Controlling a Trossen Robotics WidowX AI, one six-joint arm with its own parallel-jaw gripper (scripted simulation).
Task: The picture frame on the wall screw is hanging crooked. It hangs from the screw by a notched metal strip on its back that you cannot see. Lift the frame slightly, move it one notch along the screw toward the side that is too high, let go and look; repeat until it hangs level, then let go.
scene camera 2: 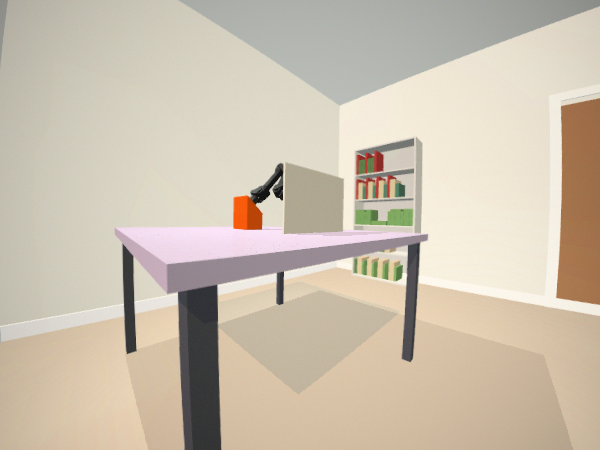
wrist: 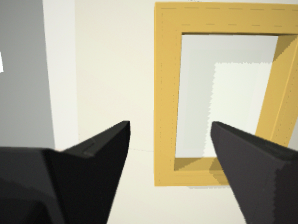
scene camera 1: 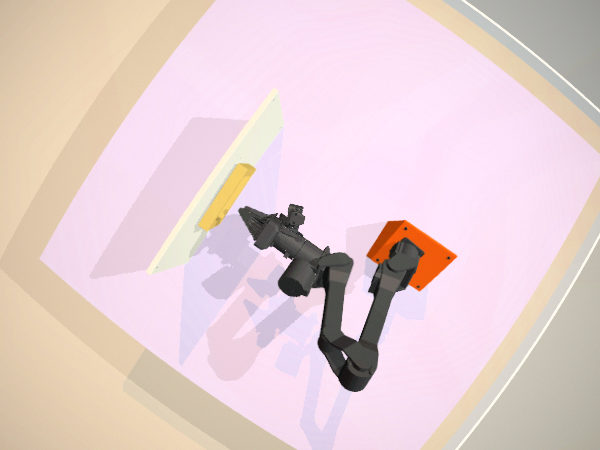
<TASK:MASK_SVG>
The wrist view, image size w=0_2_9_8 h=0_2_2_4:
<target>my gripper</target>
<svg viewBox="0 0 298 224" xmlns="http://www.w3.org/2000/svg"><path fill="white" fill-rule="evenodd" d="M213 121L210 134L214 152L226 175L227 182L237 200L246 224L298 224L298 150L292 150L267 139L264 140L262 137L252 135L222 122ZM130 121L124 120L82 143L61 151L51 148L0 147L0 224L107 224L128 154L131 136Z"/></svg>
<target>picture frame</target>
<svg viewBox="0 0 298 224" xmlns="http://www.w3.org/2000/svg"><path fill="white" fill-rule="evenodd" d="M157 1L154 6L154 186L227 186L229 184L211 142L210 133L213 121L222 122L244 132L262 137L264 140L267 139L288 147L298 117L298 4Z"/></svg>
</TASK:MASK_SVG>
